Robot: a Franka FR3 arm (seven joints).
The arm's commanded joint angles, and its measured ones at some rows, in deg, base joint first. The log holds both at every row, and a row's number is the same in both.
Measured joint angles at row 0:
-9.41 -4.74 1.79 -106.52 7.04 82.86 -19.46
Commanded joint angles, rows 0 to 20:
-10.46 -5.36 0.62 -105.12 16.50 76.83 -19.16
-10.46 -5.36 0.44 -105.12 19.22 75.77 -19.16
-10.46 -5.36 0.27 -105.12 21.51 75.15 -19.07
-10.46 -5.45 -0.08 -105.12 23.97 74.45 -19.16
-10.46 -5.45 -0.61 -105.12 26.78 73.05 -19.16
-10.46 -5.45 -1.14 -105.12 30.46 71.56 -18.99
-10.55 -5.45 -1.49 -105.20 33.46 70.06 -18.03
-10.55 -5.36 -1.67 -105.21 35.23 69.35 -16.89
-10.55 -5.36 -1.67 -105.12 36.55 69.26 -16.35
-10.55 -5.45 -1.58 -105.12 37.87 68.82 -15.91
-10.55 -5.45 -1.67 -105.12 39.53 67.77 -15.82
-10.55 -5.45 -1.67 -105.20 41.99 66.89 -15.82
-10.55 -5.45 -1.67 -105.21 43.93 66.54 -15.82
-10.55 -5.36 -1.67 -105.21 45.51 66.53 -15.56
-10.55 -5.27 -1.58 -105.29 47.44 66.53 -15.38
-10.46 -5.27 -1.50 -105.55 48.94 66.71 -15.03
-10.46 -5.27 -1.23 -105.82 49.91 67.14 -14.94
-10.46 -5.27 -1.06 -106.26 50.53 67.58 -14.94
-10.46 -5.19 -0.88 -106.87 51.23 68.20 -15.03
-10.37 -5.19 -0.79 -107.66 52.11 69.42 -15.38
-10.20 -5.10 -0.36 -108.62 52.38 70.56 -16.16
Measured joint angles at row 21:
-10.12 -5.12 -1.28 -106.17 49.75 68.06 -15.70
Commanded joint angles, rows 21 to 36:
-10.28 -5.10 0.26 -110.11 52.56 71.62 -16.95
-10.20 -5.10 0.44 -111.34 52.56 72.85 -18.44
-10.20 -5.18 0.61 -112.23 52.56 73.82 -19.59
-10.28 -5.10 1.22 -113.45 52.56 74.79 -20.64
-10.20 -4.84 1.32 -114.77 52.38 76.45 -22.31
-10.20 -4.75 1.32 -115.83 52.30 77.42 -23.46
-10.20 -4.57 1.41 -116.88 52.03 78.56 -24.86
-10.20 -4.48 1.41 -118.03 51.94 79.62 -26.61
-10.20 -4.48 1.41 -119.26 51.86 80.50 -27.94
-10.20 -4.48 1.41 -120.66 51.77 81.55 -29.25
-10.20 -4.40 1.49 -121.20 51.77 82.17 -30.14
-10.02 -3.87 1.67 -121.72 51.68 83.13 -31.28
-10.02 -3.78 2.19 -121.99 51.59 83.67 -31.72
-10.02 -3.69 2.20 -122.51 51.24 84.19 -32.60
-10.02 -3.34 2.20 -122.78 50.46 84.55 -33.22
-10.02 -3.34 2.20 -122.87 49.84 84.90 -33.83
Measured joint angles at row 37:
-10.00 -3.08 1.70 -121.20 50.80 82.88 -31.22
